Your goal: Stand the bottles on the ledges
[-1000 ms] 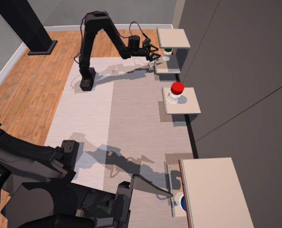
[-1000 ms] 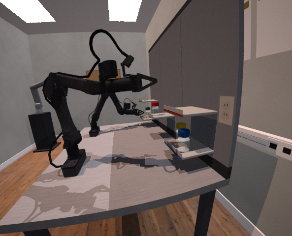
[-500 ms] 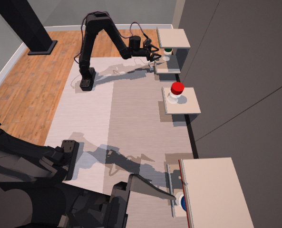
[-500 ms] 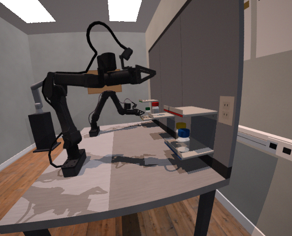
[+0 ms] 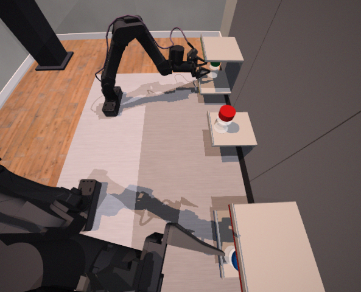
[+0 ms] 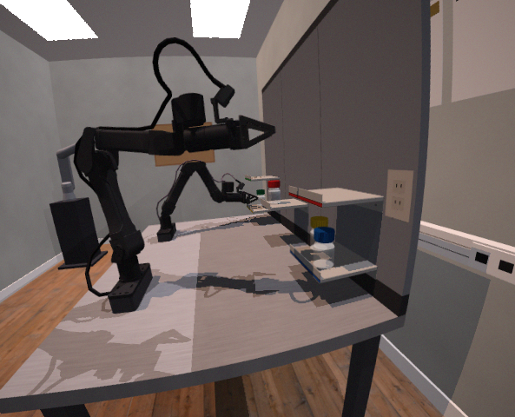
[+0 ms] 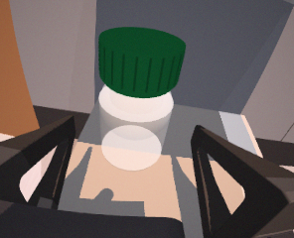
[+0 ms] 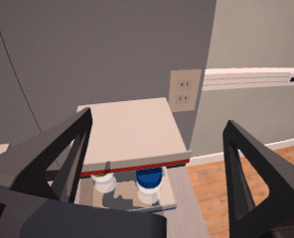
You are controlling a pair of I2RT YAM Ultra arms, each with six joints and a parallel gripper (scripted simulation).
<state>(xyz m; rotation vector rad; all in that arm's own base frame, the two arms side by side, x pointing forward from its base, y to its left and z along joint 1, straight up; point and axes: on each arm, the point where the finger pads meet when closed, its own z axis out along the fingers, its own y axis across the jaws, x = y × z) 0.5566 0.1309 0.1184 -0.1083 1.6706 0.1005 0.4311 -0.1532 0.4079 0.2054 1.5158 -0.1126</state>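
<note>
Right now the green-capped bottle is 40 mm ahead of my left hand and 10 mm below it. From my left hand the other things lie so: grey wall panel: 430 mm to the right, 290 mm above, 150 mm ahead; then red-capped bottle: 440 mm to the right, 80 mm above; then yellow-capped bottle: 780 mm to the right, 50 mm ahead, 10 mm below.
</note>
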